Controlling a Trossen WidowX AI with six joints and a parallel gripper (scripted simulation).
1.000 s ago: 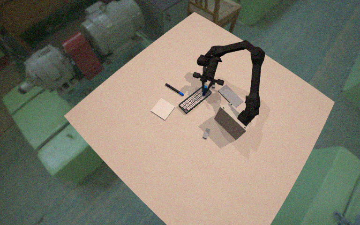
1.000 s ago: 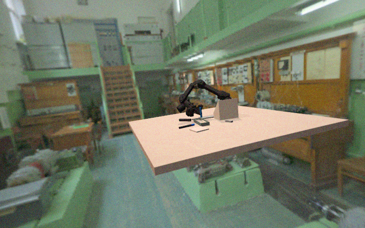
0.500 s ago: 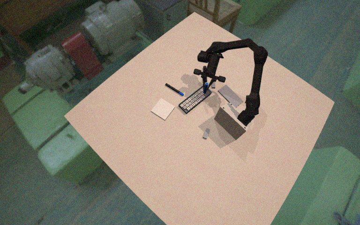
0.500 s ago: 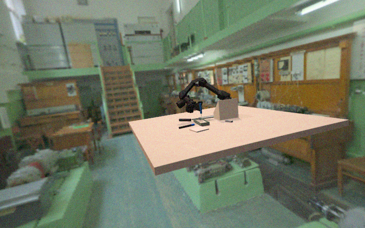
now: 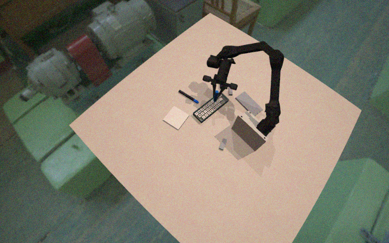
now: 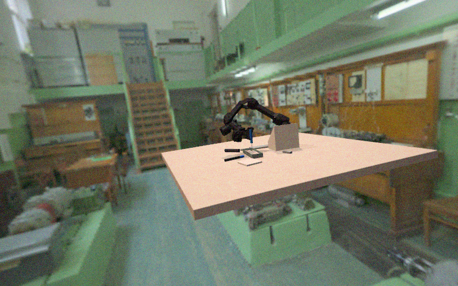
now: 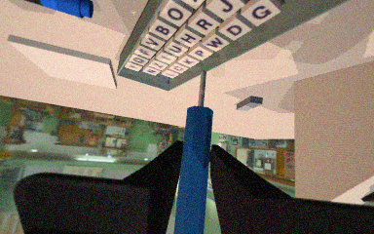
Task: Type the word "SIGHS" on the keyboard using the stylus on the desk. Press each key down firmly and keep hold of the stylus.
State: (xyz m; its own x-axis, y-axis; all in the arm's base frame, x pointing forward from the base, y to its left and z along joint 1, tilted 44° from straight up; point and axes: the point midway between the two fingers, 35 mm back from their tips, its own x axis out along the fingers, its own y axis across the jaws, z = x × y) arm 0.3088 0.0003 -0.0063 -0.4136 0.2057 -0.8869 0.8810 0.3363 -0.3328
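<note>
Right now my gripper tip is 12 cm short of the pen, 6 cm to the right of it and 10 cm above it. From my gripper tip the other things lie so: stylus tip (5 cm below); grey plate (13 cm behind, 17 cm to the right, 10 cm below); stylus (1 cm below).
</note>
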